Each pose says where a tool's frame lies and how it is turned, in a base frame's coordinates. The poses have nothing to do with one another.
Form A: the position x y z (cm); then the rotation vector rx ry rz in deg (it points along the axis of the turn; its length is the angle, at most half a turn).
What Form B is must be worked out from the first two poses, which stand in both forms.
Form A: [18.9, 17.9, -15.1, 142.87, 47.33, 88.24]
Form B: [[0.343, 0.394, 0.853, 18.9], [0.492, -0.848, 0.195, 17.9], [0.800, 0.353, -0.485, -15.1], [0, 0, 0, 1]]
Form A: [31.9, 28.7, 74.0, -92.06, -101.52, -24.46]
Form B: [[0.011, 0.962, -0.272, 31.9], [0.733, 0.177, 0.657, 28.7], [0.681, -0.207, -0.703, 74.0], [0, 0, 0, 1]]
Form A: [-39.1, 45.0, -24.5, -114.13, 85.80, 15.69]
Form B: [[0.334, -0.922, 0.197, -39.1], [-0.792, -0.161, 0.589, 45.0], [-0.511, -0.353, -0.784, -24.5], [0, 0, 0, 1]]
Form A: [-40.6, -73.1, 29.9, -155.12, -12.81, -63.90]
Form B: [[0.703, 0.216, 0.677, -40.6], [0.062, -0.968, 0.245, -73.1], [0.708, -0.130, -0.694, 29.9], [0, 0, 0, 1]]
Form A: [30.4, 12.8, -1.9, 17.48, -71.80, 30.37]
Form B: [[0.215, -0.536, -0.816, 30.4], [0.212, 0.841, -0.497, 12.8], [0.953, -0.066, 0.295, -1.9], [0, 0, 0, 1]]
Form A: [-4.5, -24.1, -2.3, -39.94, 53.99, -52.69]
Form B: [[0.282, 0.343, 0.896, -4.5], [-0.887, 0.449, 0.108, -24.1], [-0.365, -0.825, 0.431, -2.3], [0, 0, 0, 1]]
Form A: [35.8, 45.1, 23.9, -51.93, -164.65, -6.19]
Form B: [[-0.812, 0.575, -0.099, 35.8], [0.566, 0.817, 0.106, 45.1], [0.142, 0.030, -0.989, 23.9], [0, 0, 0, 1]]
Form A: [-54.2, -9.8, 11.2, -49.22, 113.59, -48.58]
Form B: [[-0.451, -0.264, 0.852, -54.2], [-0.799, 0.545, -0.254, -9.8], [-0.397, -0.796, -0.457, 11.2], [0, 0, 0, 1]]
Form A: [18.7, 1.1, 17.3, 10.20, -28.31, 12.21]
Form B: [[0.859, -0.245, -0.450, 18.7], [0.159, 0.962, -0.220, 1.1], [0.487, 0.117, 0.866, 17.3], [0, 0, 0, 1]]
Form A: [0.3, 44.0, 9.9, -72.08, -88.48, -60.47]
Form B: [[-0.123, 0.987, -0.105, 0.3], [0.261, 0.134, 0.956, 44.0], [0.958, 0.091, -0.274, 9.9], [0, 0, 0, 1]]
